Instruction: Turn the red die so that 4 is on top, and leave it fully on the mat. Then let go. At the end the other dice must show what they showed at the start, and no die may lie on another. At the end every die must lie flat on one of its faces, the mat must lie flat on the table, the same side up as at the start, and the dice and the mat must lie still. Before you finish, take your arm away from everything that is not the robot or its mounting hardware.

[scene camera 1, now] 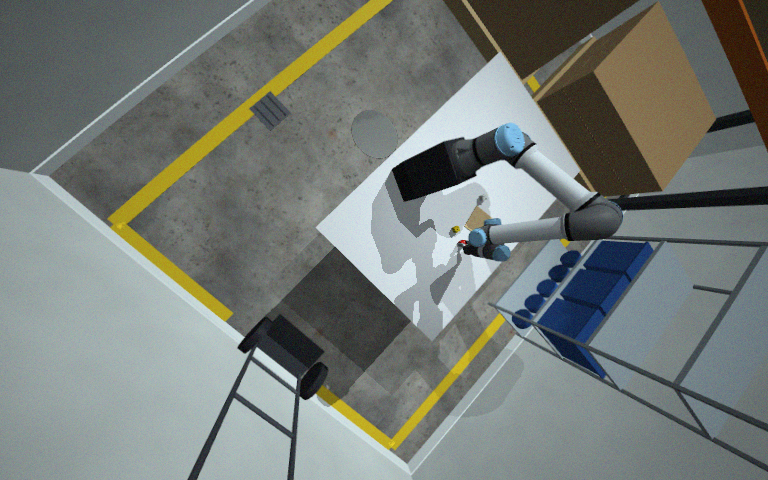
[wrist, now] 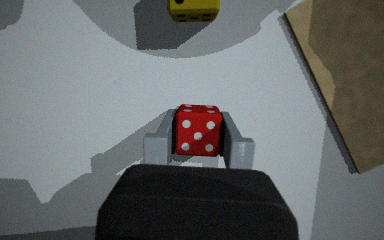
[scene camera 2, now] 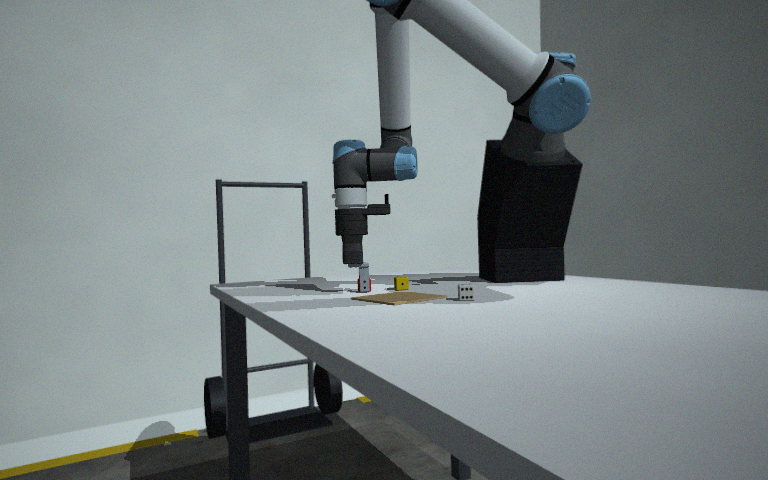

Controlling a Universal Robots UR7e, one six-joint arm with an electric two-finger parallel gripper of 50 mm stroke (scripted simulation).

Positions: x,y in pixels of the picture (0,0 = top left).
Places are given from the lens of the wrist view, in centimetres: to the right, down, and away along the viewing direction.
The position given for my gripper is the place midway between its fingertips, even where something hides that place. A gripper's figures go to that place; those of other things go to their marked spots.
my gripper (wrist: 197,123): 0, 0, 17
red die (wrist: 198,127): 0, 0, 14
mat (wrist: 335,48): 10, -5, 15
The marked spots on the red die and the mat are 11 cm apart.
